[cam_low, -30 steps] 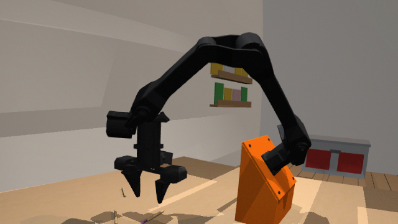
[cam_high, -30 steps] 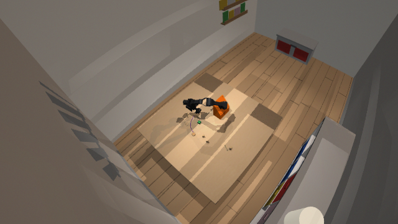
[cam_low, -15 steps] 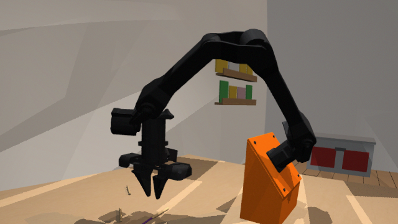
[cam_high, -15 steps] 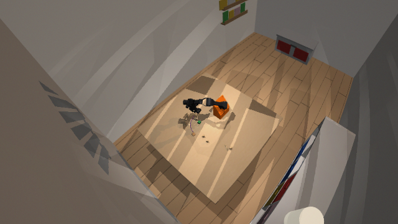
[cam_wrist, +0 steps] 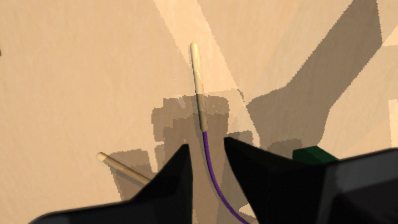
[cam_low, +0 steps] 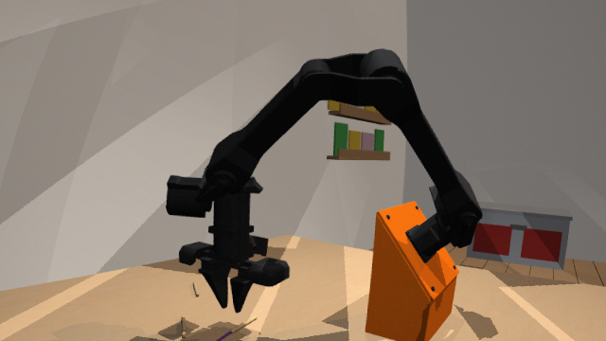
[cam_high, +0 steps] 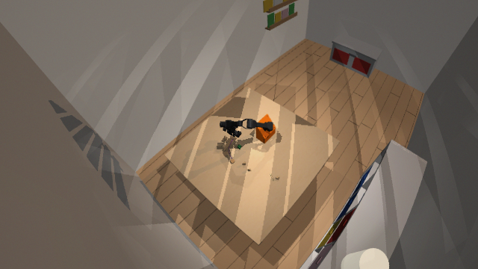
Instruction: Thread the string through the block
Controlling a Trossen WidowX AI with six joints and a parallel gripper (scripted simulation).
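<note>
My gripper tip is now 2 cm past the thin wooden stick and 4 cm above it. Round my gripper tip: green block: 4 cm ahead, 12 cm to the left, 3 cm below; then round wooden button: 20 cm ahead, 17 cm to the left, 4 cm below.
</note>
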